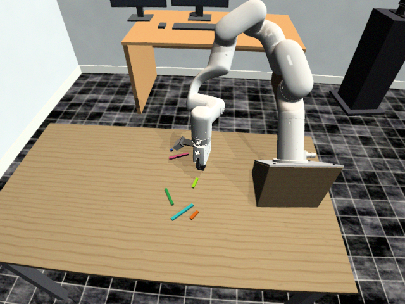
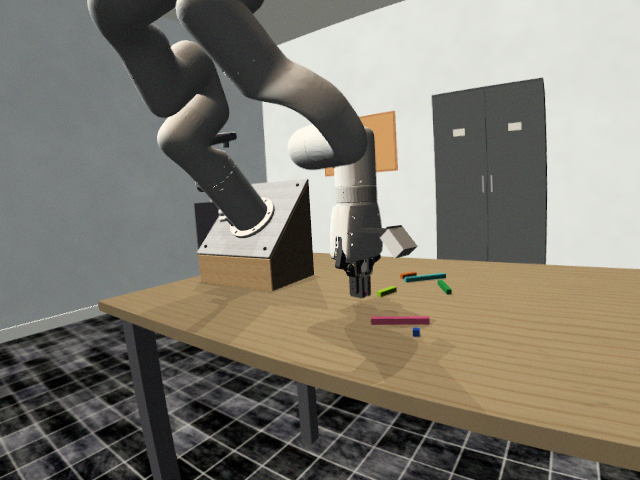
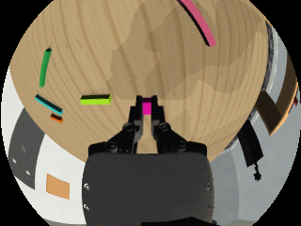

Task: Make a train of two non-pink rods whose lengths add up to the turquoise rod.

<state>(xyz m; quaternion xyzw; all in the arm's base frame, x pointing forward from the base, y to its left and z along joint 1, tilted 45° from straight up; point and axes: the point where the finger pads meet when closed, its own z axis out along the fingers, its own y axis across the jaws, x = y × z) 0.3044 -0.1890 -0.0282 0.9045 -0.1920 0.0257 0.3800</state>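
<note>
Now: hand 140 mm short of the green rod, 130 mm to the right of it and 30 mm above it. The rest, counted from my hand: lime rod 30 mm ahead, 70 mm to the left, 30 mm below; pink rod 100 mm ahead, 90 mm to the right, 30 mm below; magenta rod 20 mm below.
</note>
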